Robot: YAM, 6 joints.
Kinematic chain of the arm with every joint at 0, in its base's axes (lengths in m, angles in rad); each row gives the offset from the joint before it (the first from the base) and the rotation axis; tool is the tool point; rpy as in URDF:
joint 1: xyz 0 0 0.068 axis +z
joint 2: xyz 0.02 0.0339 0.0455 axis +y
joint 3: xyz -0.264 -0.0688 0 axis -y
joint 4: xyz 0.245 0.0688 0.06 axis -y
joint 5: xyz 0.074 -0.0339 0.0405 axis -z
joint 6: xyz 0.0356 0 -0.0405 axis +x
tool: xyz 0 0 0 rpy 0 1.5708 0
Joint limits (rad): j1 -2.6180..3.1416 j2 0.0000..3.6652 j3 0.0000..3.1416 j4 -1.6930..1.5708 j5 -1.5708..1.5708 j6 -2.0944..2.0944
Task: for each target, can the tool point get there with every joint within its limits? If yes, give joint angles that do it. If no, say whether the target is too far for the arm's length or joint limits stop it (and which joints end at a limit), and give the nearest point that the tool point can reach.
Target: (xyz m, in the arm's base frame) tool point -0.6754 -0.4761 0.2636
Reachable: no: too far | nearest point -0.5192 -0.3660 0.2280 | short by 0.194 m
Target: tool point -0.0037 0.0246 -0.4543
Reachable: no: joint limits stop it (at a limit: joint 2) | nearest point -0.0124 0.0824 -0.3404 | short by 0.128 m
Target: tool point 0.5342 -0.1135 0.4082
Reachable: yes | joints -0.2470 2.4790 2.7930 -0.3185 -0.6149 -1.6612
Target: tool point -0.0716 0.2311 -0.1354
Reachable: yes | joints 2.0121 2.8116 0.8624 0.4322 1.2646 1.1880
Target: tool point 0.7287 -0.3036 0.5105
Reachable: no: too far | nearest point 0.5319 -0.2216 0.4005 | short by 0.240 m
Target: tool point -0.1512 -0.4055 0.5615
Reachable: yes | joints -1.9500 2.0609 2.4186 0.3834 -0.2741 -0.9273
